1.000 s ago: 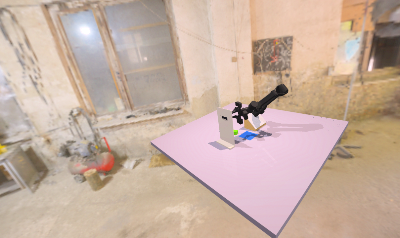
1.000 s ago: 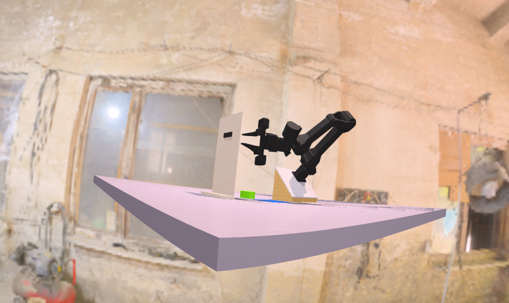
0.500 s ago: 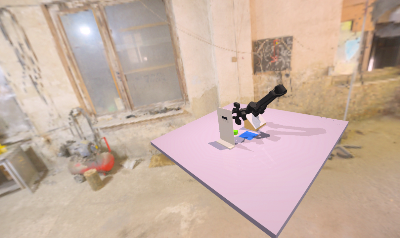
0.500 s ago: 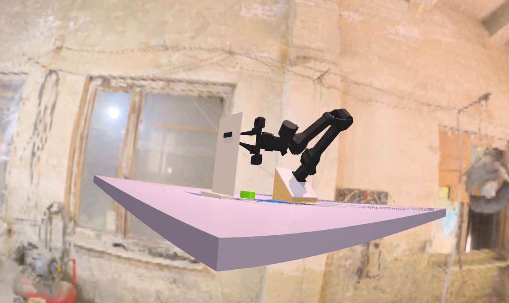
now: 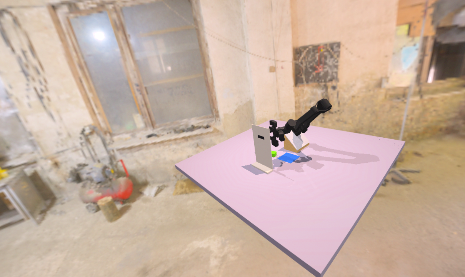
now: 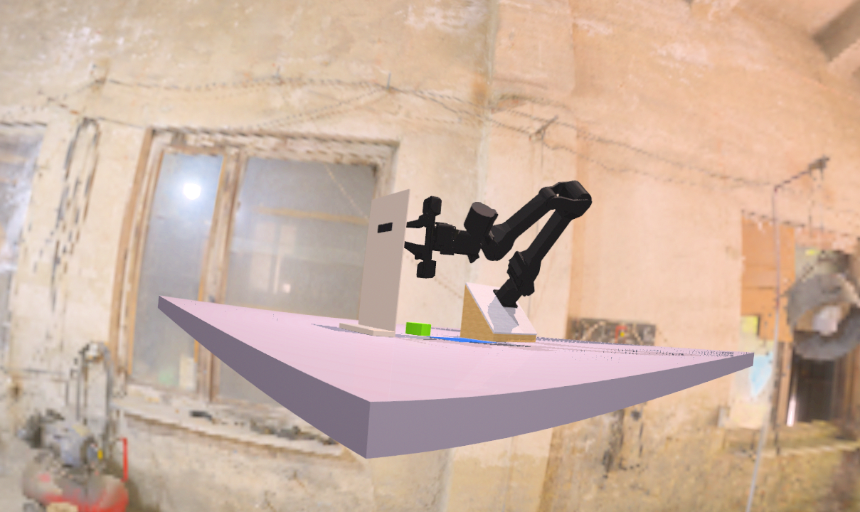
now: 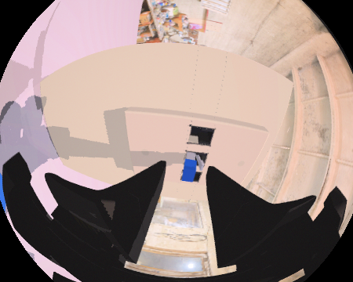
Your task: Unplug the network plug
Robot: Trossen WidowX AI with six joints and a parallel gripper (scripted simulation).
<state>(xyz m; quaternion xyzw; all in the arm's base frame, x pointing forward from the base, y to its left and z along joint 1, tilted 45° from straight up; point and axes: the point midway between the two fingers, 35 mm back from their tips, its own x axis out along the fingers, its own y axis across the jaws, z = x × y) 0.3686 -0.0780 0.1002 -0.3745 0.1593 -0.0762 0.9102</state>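
Right now my gripper tip is 10 mm short of the grey plug and 10 mm below it. Also, from my gripper tip: beige upright panel: 30 mm ahead, 90 mm below.
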